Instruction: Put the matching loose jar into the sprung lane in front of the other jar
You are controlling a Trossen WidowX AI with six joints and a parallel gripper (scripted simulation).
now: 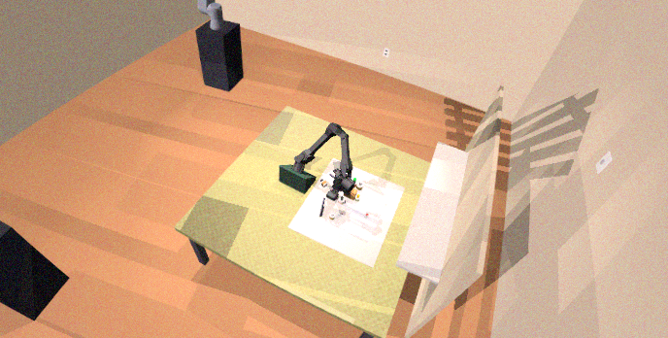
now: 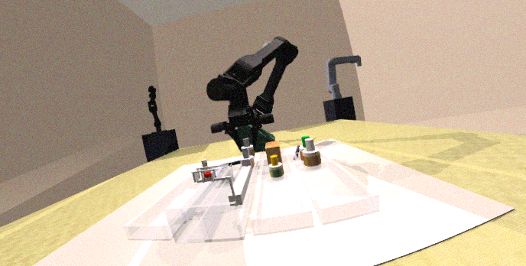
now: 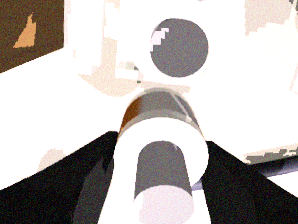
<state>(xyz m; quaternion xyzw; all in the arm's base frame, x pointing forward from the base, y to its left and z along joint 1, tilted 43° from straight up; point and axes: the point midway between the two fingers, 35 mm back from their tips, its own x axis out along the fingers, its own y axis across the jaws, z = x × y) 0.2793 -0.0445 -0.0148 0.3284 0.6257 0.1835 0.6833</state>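
Now: the brown box 80 mm ahead of my gripper tip, 60 mm to the left of it and 10 mm below it. Also, from my gripper tip: red block: 220 mm ahead, 80 mm to the right, 20 mm above.
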